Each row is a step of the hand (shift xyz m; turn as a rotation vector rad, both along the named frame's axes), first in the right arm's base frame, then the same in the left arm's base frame.
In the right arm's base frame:
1: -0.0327 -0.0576 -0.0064 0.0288 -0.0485 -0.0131
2: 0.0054 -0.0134 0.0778 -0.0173 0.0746 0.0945
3: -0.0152 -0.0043 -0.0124 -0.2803 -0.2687 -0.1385
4: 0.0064 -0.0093 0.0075 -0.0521 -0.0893 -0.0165
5: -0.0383 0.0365 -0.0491 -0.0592 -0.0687 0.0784
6: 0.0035 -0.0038 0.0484 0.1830 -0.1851 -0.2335
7: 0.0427 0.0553 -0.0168 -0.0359 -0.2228 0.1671
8: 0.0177 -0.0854 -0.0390 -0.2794 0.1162 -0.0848
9: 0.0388 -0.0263 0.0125 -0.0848 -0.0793 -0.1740
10: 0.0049 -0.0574 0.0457 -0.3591 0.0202 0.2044
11: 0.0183 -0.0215 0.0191 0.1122 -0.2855 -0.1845
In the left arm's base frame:
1: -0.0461 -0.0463 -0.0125 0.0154 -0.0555 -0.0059
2: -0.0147 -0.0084 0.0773 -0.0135 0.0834 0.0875
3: -0.0129 -0.0008 -0.0153 -0.3125 -0.1881 -0.1922
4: 0.0017 -0.0101 0.0088 -0.0715 -0.0719 -0.0262
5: -0.0151 0.0420 -0.0567 -0.0913 -0.0430 0.0647
6: -0.0077 -0.0009 0.0481 0.1642 -0.2465 -0.1859
7: 0.0595 0.0395 -0.0079 -0.1327 -0.1902 0.1584
8: -0.0005 -0.0896 -0.0331 -0.2098 0.1837 -0.1448
9: 0.0260 -0.0352 0.0210 -0.0671 -0.0650 -0.1871
10: -0.0215 -0.0528 0.0465 -0.3711 0.1365 0.1216
11: 0.0069 -0.0243 0.0229 0.0587 -0.3187 -0.1520

